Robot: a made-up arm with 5 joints. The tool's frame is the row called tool. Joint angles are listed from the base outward. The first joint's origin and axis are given. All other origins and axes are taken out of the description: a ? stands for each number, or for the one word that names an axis. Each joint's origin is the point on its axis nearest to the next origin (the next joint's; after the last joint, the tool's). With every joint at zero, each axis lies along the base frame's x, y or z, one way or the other. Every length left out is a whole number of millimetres.
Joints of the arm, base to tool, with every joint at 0 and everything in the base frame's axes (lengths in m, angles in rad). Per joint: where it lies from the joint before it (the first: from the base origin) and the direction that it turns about. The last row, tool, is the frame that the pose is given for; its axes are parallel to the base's.
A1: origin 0 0 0.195 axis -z
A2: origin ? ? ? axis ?
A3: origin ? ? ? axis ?
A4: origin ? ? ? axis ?
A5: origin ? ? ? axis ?
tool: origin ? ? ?
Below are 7 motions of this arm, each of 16 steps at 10 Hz.
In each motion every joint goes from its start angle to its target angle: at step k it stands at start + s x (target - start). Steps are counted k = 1, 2, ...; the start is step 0. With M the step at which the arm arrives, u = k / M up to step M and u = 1 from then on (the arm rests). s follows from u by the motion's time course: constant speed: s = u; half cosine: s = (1 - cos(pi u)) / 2; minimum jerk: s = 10 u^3 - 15 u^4 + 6 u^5.
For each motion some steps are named. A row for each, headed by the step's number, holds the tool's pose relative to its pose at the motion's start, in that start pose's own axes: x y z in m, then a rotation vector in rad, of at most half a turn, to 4 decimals.
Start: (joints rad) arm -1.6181 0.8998 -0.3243 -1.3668 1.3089
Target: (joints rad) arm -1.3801 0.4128 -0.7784 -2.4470 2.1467
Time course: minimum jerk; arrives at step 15
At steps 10, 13, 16:
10: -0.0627 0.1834 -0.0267 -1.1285 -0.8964 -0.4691
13: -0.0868 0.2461 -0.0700 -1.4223 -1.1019 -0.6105
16: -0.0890 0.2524 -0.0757 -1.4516 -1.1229 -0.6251

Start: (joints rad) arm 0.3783 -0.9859 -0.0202 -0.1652 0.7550
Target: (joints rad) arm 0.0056 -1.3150 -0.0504 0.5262 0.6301
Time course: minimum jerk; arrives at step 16
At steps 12, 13, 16:
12: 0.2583 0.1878 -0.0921 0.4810 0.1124 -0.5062
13: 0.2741 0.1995 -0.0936 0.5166 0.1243 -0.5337
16: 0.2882 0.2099 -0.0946 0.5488 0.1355 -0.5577

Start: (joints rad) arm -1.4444 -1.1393 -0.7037 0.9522 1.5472
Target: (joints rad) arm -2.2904 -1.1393 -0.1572 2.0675 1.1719
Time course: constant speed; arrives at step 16
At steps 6, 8, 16:
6: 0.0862 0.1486 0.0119 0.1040 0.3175 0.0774
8: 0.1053 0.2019 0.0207 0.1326 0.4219 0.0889
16: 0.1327 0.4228 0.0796 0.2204 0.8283 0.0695

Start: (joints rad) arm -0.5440 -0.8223 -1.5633 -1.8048 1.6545
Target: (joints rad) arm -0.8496 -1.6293 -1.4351 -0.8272 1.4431
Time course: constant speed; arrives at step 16
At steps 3, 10, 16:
3: -0.0443 0.0197 -0.0685 0.0691 0.0329 -0.0232
10: -0.1083 0.0924 -0.2369 0.2054 0.1058 -0.0837
16: -0.1139 0.1706 -0.3804 0.2990 0.1681 -0.1567

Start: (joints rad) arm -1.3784 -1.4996 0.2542 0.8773 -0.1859
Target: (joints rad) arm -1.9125 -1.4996 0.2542 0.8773 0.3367
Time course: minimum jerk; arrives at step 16
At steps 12, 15, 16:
12: -0.1992 0.0483 -0.2010 -0.1515 0.3587 0.0503
15: -0.2241 0.0583 -0.2171 -0.1672 0.3973 0.0664
16: -0.2247 0.0585 -0.2174 -0.1676 0.3981 0.0668

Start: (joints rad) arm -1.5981 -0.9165 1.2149 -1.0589 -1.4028
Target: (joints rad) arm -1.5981 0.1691 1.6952 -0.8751 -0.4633
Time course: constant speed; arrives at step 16
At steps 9, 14, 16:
9: -0.1832 -0.0257 0.3587 -0.5400 0.5788 -0.0581
14: -0.1472 -0.0482 0.5980 -0.8667 0.9055 0.1041
16: -0.1010 -0.0568 0.6852 -0.9953 1.0251 0.2116

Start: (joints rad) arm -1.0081 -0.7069 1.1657 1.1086 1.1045
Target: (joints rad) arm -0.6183 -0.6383 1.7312 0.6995 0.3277
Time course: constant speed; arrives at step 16
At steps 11, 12, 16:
11: 0.0512 -0.1666 -0.0135 0.0310 -0.4258 -0.0657
12: 0.0537 -0.1805 -0.0112 0.0270 -0.4614 -0.0531
16: 0.0587 -0.2331 0.0010 0.0006 -0.5873 0.0242

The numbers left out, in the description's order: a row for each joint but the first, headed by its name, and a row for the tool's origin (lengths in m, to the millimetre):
A2: xyz 0.034 -0.305 0, axis +y
A3: xyz -0.149 0 -0.017, axis -x
A4: xyz 0 -0.39 -0.12, axis -z
A5: xyz 0.046 0.295 0, axis -x
tool: xyz 0 -0.073 -0.236

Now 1 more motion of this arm.
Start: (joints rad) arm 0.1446 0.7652 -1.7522 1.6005 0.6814
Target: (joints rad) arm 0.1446 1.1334 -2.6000 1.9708 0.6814
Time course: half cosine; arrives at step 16
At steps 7, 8, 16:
7: -0.1111 0.0468 -0.1404 0.0157 0.4489 -0.0059
8: -0.1458 0.0600 -0.1665 0.0191 0.5567 -0.0038
16: -0.3537 0.1370 -0.2355 0.0327 1.0967 0.0416

